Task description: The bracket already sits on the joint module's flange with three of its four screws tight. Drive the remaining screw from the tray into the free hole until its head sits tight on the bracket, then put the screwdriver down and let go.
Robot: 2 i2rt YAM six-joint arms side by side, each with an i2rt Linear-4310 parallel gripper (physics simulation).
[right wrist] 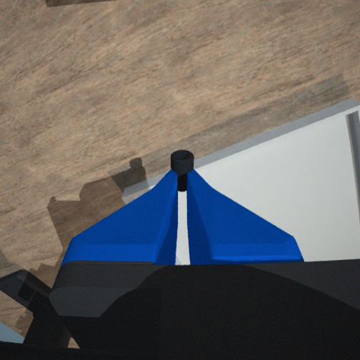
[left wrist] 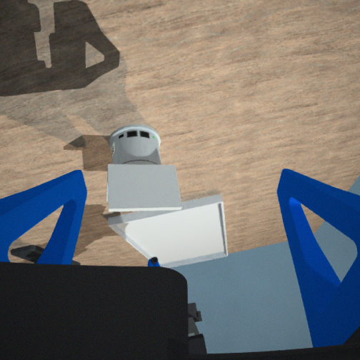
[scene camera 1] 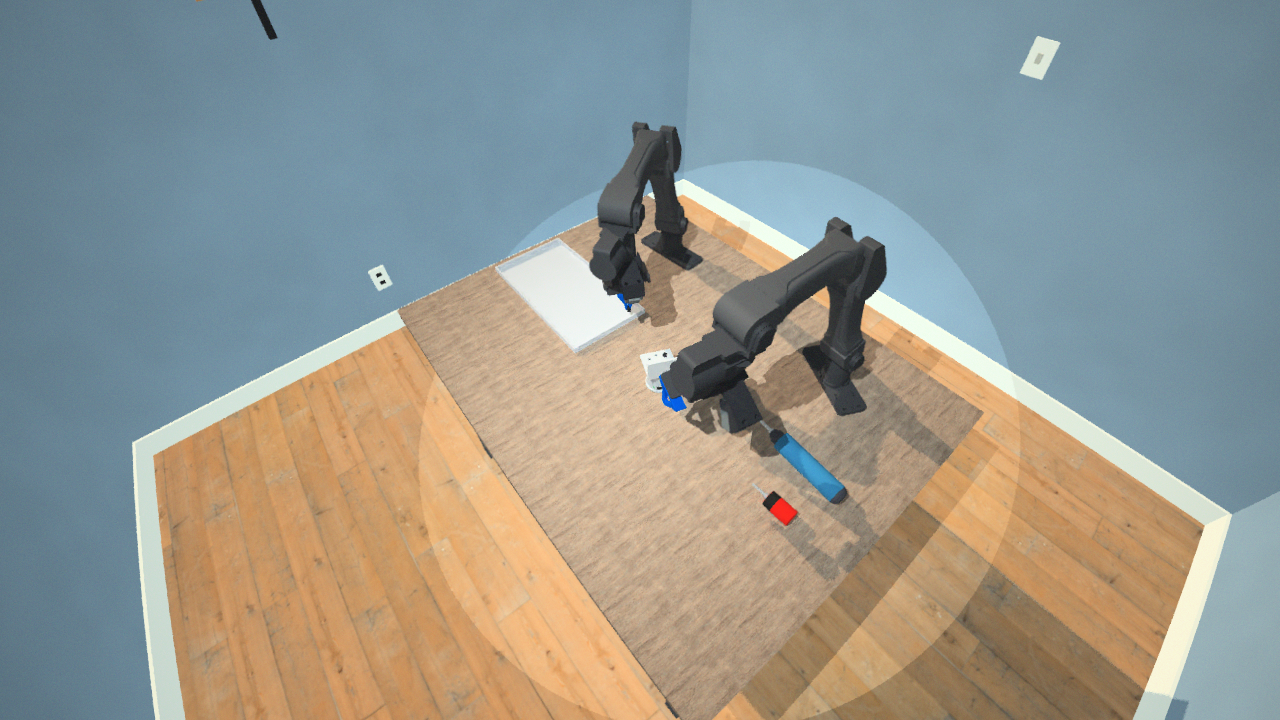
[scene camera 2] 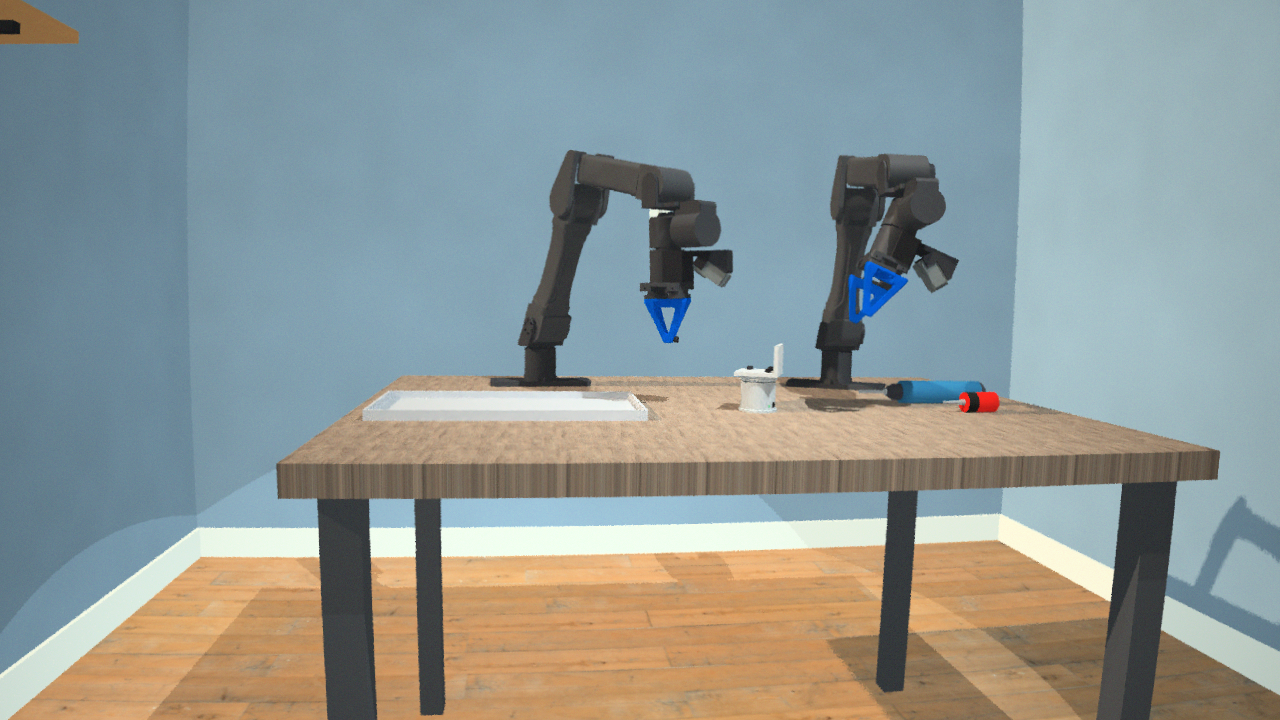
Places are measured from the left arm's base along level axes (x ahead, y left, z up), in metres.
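Pixels of known places: left gripper, between the fingertips: [scene camera 2: 859,318]; right gripper, between the fingertips: [scene camera 1: 627,307] [scene camera 2: 668,342]; left arm's base, origin of its link: [scene camera 1: 832,379] [scene camera 2: 835,387]; right arm's base, origin of its link: [scene camera 1: 671,251] [scene camera 2: 540,384].
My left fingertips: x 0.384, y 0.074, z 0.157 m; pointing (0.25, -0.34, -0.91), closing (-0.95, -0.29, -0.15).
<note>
For each thing: its top centre in the pictures, then the offset to it from my left fingertips.
- white joint module, centre of its top: [scene camera 2: 758,372] [scene camera 1: 659,363] dz -0.093, dx +0.012, dy -0.159 m
- black screw, centre of its top: [scene camera 2: 673,336] dz -0.037, dx +0.053, dy -0.296 m
- red-and-black screwdriver, centre of its top: [scene camera 2: 969,392] [scene camera 1: 773,497] dz -0.123, dx -0.125, dy +0.181 m
- larger blue-handled driver, centre of its top: [scene camera 2: 922,380] [scene camera 1: 798,449] dz -0.116, dx -0.210, dy +0.101 m
- shallow white tray, centre of its top: [scene camera 2: 508,399] [scene camera 1: 565,286] dz -0.141, dx +0.188, dy -0.527 m
The white joint module [scene camera 1: 652,385] [scene camera 2: 758,395] [left wrist: 136,148] stands upright on the table with the white bracket [scene camera 1: 657,360] [scene camera 2: 777,360] [left wrist: 144,187] on top. Dark screw heads show on the bracket in scene camera 2; the free hole cannot be made out. My right gripper [scene camera 1: 633,308] [scene camera 2: 668,337] [right wrist: 181,179] is shut on a black screw [scene camera 2: 675,339] [left wrist: 154,260] [right wrist: 182,161], head outward, above the table near the tray's edge. My left gripper [scene camera 1: 673,402] [scene camera 2: 860,315] [left wrist: 181,180] is open and empty, above and beside the module. A red-and-black screwdriver [scene camera 1: 780,508] [scene camera 2: 979,402] lies on the table.
A larger blue-handled driver [scene camera 1: 808,465] [scene camera 2: 939,391] lies beside the red one, near the left arm's base. The shallow white tray [scene camera 1: 559,291] [scene camera 2: 501,412] [left wrist: 224,227] [right wrist: 300,130] lies on the other side of the module; no screw shows in its visible part.
</note>
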